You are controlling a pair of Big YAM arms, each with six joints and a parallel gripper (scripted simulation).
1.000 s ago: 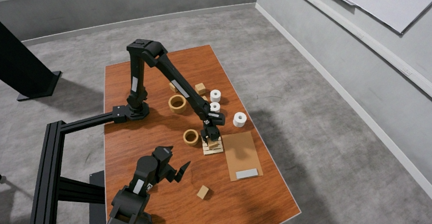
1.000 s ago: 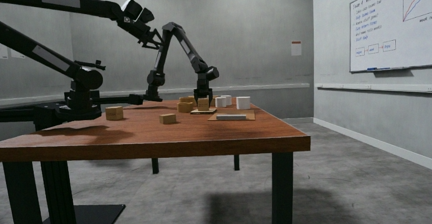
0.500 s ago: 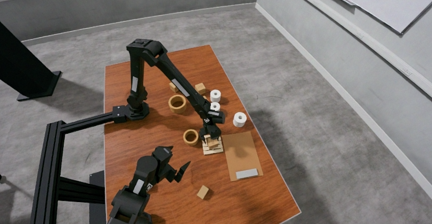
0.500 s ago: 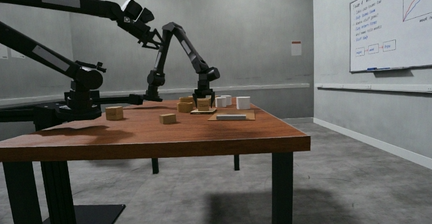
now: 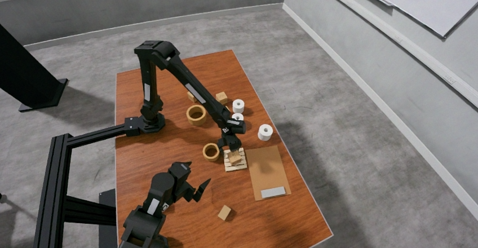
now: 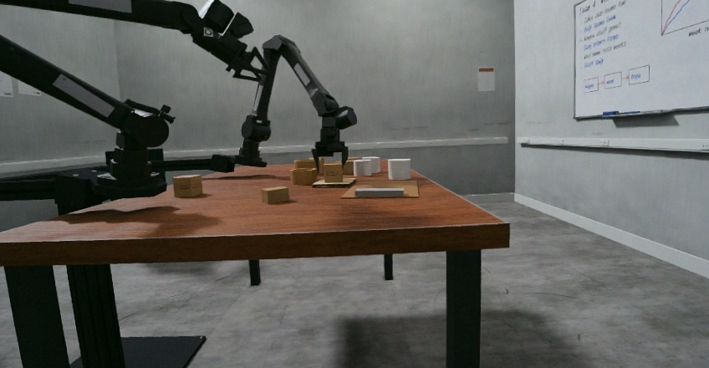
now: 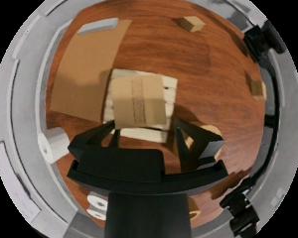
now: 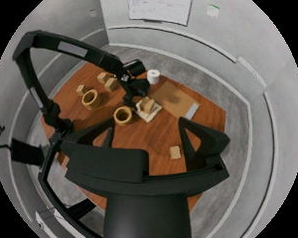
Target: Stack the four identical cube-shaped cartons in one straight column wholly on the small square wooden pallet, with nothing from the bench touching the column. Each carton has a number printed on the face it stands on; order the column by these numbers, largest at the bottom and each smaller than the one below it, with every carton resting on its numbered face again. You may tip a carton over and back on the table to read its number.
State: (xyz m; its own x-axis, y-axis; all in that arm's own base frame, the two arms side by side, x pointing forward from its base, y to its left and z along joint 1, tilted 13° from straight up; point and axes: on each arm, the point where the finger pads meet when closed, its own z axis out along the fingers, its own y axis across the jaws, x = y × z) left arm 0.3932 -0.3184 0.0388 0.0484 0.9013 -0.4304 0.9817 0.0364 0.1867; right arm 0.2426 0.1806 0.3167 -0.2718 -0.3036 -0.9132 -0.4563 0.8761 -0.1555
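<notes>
The wooden pallet is 2 cm ahead of my left hand, 3 cm to the right of it and 4 cm below it.
</notes>
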